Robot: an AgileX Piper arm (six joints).
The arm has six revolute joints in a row. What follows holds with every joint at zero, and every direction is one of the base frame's. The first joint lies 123.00 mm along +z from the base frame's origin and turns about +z. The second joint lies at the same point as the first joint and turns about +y. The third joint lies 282.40 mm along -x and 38.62 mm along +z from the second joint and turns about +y. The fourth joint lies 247.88 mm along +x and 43.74 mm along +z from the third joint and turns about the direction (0.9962, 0, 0.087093). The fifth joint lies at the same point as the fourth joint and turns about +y. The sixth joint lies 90.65 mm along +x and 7.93 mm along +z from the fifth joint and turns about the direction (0.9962, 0, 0.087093). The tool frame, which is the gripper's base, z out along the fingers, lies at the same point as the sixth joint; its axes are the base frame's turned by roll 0.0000, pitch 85.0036 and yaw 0.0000 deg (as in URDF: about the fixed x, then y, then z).
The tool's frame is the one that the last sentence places.
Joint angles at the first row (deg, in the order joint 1, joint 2, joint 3, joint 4, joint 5, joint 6):
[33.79 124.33 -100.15 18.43 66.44 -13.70]
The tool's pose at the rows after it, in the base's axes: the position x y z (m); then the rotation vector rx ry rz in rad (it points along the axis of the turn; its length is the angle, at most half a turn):
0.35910 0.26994 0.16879 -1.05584 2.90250 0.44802
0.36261 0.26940 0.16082 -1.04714 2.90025 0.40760
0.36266 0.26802 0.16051 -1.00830 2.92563 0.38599
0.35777 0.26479 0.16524 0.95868 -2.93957 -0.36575
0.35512 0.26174 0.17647 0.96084 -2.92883 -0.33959
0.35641 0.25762 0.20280 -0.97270 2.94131 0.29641
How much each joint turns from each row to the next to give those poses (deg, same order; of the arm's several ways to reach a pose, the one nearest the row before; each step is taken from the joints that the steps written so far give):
[0.00 2.19 0.01 -0.95 -1.98 0.50]
[0.00 0.95 0.00 -1.56 -1.37 0.61]
[0.00 0.00 0.00 -0.91 0.38 2.10]
[0.00 -0.65 0.00 -0.39 3.39 2.55]
[0.00 -1.24 -0.47 -1.00 2.54 0.66]
[0.00 -2.86 -1.20 -2.88 0.42 1.13]

